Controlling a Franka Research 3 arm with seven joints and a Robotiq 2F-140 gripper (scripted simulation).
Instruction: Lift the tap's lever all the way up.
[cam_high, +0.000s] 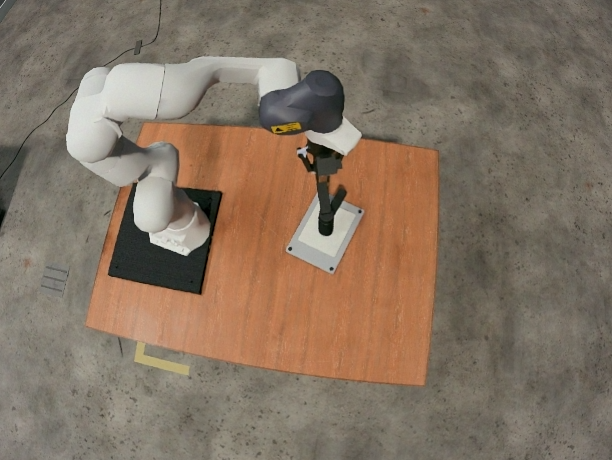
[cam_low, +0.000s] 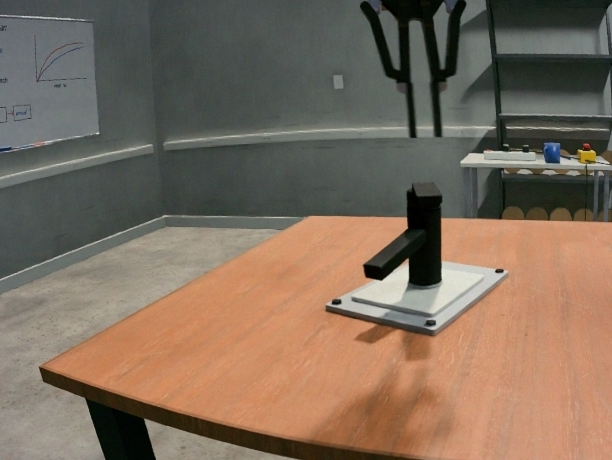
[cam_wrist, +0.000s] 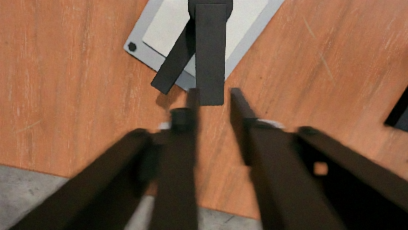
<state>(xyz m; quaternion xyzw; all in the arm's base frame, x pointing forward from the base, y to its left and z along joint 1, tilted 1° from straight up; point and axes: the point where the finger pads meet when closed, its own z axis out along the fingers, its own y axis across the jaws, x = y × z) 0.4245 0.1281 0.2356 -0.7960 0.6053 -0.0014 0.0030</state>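
Now: the lever 10 mm ahead of my hand, 30 mm to the right of it and 100 mm below it. Also, from my hand: black tap (20 mm ahead, 50 mm to the right, 150 mm below).
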